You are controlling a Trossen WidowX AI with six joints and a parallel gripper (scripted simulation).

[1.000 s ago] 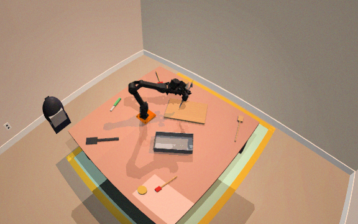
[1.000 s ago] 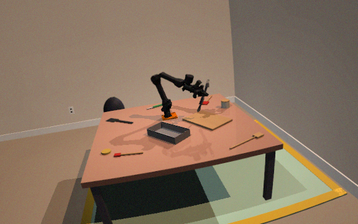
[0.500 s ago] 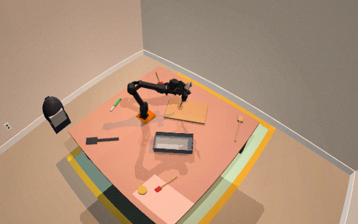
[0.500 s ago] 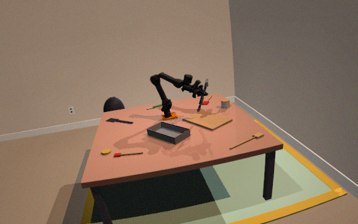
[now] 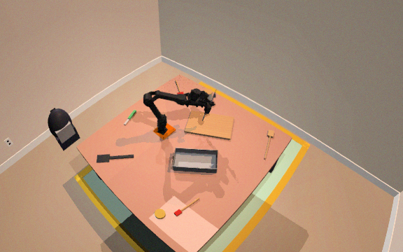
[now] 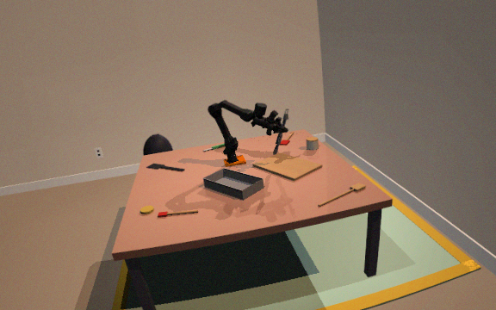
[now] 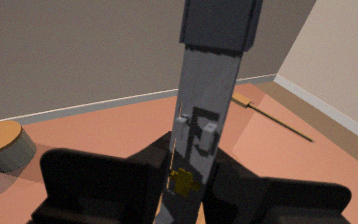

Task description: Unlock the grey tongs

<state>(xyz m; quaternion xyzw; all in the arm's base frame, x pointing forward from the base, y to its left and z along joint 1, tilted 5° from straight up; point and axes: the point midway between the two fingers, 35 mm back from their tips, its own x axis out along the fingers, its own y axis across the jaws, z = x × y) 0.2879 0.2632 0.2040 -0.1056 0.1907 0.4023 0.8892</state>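
Now: gripper tip 220 mm above the wooden board, 20 mm to the left of it and 20 mm past it. Round my gripper tip: tin (380 mm to the right, 200 mm below, 80 mm ahead); then yellow lock piece (30 mm to the right, 20 mm behind, 10 mm above); then black spatula (710 mm to the right, 480 mm behind, 220 mm below).
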